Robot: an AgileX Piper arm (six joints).
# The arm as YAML. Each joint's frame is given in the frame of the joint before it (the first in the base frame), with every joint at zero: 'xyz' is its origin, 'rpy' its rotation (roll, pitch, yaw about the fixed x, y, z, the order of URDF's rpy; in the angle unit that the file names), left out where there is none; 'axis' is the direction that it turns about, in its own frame. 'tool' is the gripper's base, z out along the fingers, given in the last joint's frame.
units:
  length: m
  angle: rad
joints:
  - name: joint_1
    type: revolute
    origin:
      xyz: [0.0, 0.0, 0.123]
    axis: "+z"
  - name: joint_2
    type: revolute
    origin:
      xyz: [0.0, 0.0, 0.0]
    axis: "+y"
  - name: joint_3
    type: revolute
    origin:
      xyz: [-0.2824, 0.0, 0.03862]
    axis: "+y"
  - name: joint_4
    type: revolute
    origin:
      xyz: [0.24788, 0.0, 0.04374]
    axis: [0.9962, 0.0, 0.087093]
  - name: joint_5
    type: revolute
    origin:
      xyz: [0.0, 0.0, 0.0]
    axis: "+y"
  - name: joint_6
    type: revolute
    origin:
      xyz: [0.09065, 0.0, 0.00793]
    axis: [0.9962, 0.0, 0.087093]
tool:
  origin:
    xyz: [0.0, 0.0, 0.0]
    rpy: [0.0, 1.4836, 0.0]
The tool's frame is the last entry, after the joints.
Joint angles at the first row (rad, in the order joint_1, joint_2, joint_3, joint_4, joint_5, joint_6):
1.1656 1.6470 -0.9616 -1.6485 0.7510 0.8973
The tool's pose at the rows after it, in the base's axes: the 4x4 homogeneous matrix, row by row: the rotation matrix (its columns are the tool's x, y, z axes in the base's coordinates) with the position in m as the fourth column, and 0 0 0 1 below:
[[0.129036 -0.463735 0.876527 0.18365], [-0.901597 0.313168 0.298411 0.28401], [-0.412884 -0.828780 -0.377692 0.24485], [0 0 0 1]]
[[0.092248 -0.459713 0.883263 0.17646], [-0.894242 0.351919 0.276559 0.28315], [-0.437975 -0.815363 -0.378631 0.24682], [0 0 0 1]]
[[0.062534 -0.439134 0.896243 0.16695], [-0.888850 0.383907 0.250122 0.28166], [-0.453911 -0.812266 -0.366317 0.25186], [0 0 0 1]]
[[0.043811 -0.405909 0.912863 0.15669], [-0.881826 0.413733 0.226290 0.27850], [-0.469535 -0.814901 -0.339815 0.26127], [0 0 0 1]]
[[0.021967 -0.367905 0.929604 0.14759], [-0.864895 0.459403 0.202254 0.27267], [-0.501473 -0.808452 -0.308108 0.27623], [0 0 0 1]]
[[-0.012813 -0.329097 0.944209 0.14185], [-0.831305 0.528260 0.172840 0.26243], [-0.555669 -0.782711 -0.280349 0.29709], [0 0 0 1]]
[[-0.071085 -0.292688 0.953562 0.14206], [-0.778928 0.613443 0.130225 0.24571], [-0.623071 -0.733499 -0.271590 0.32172], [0 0 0 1]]
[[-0.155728 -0.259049 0.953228 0.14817], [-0.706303 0.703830 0.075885 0.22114], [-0.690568 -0.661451 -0.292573 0.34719], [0 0 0 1]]
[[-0.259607 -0.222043 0.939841 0.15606], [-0.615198 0.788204 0.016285 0.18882], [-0.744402 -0.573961 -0.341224 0.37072], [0 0 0 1]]
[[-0.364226 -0.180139 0.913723 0.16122], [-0.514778 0.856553 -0.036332 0.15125], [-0.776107 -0.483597 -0.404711 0.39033], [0 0 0 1]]
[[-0.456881 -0.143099 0.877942 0.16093], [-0.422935 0.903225 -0.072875 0.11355], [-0.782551 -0.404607 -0.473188 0.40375], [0 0 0 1]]
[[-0.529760 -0.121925 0.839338 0.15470], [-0.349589 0.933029 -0.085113 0.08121], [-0.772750 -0.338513 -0.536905 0.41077], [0 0 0 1]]
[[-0.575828 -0.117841 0.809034 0.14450], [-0.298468 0.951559 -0.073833 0.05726], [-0.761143 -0.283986 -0.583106 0.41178], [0 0 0 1]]
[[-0.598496 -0.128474 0.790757 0.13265], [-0.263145 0.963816 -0.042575 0.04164], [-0.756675 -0.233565 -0.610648 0.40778], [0 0 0 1]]
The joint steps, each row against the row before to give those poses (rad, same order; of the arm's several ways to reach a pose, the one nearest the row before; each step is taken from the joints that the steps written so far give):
0.0208 -0.0092 0.0089 0.0370 0.0262 0.0341
0.0278 -0.0094 0.0024 0.0384 0.0429 0.0188
0.0380 -0.0156 0.0015 0.0338 0.0637 0.0096
0.0405 -0.0262 0.0005 0.0228 0.0722 0.0035
0.0352 -0.0398 -0.0067 0.0237 0.0720 0.0014
0.0199 -0.0557 -0.0171 0.0311 0.0648 -0.0007
-0.0092 -0.0694 -0.0278 0.0487 0.0488 -0.0112
-0.0471 -0.0806 -0.0352 0.0755 0.0273 -0.0290
-0.0808 -0.0880 -0.0371 0.1049 0.0155 -0.0501
-0.1077 -0.0910 -0.0333 0.1256 0.0106 -0.0724
-0.1255 -0.0865 -0.0238 0.1389 0.0078 -0.0952
-0.1286 -0.0779 -0.0105 0.1435 0.0041 -0.1076
-0.1147 -0.0703 0.0098 0.1299 -0.0059 -0.0998
-0.0908 -0.0663 0.0308 0.1127 -0.0202 -0.0802

